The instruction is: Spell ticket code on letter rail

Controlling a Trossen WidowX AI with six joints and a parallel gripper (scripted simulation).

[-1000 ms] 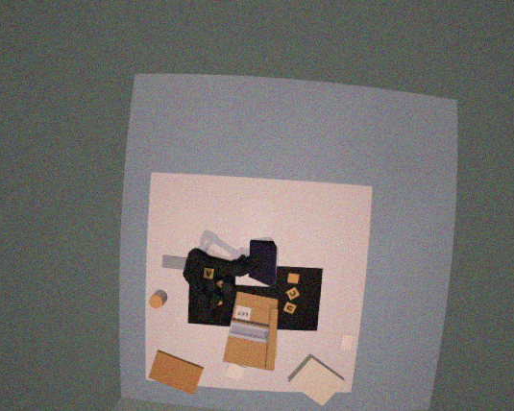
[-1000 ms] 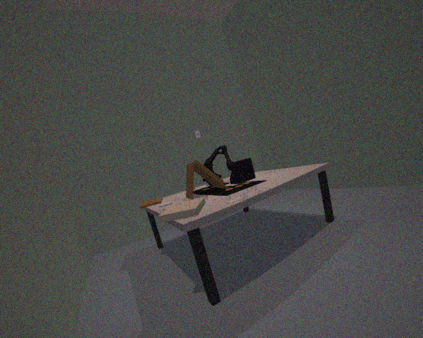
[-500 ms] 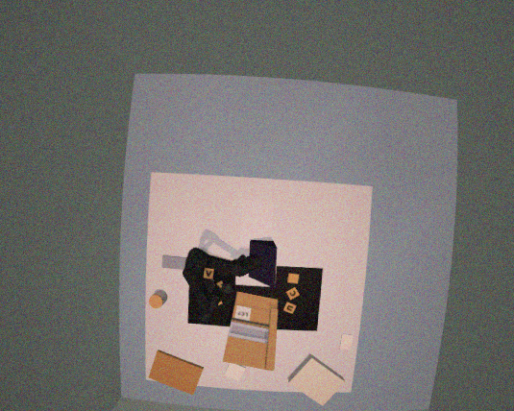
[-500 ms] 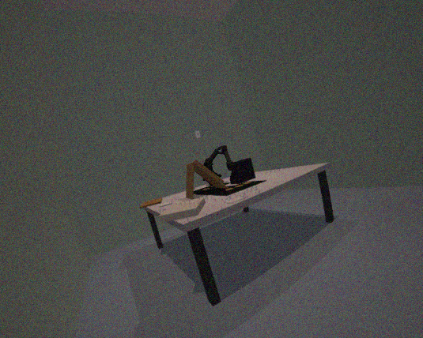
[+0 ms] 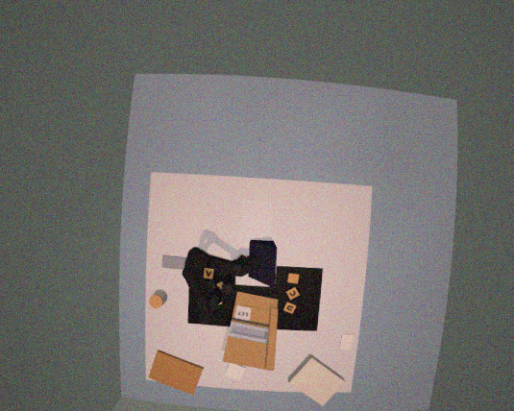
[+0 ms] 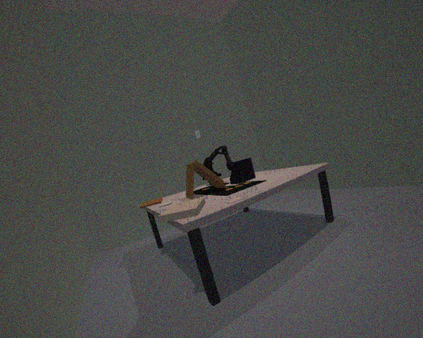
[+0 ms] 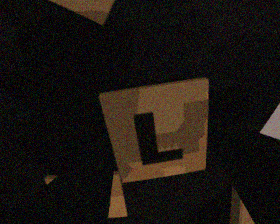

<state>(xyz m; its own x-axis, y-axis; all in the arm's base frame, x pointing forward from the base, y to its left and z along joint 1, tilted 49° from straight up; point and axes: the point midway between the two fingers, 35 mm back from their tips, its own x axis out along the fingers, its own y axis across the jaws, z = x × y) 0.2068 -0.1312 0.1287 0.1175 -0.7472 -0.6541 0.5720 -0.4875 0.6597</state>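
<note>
Now: gripper tip 150 mm to the right of the white ticket, 90 mm short of it and 80 mm below it. Also, from my gripper tip: grey block (280 mm to the right, 100 mm behind, 20 mm below); black mat (200 mm to the left, 20 mm below); letter tile (right at my gripper tip).
</note>
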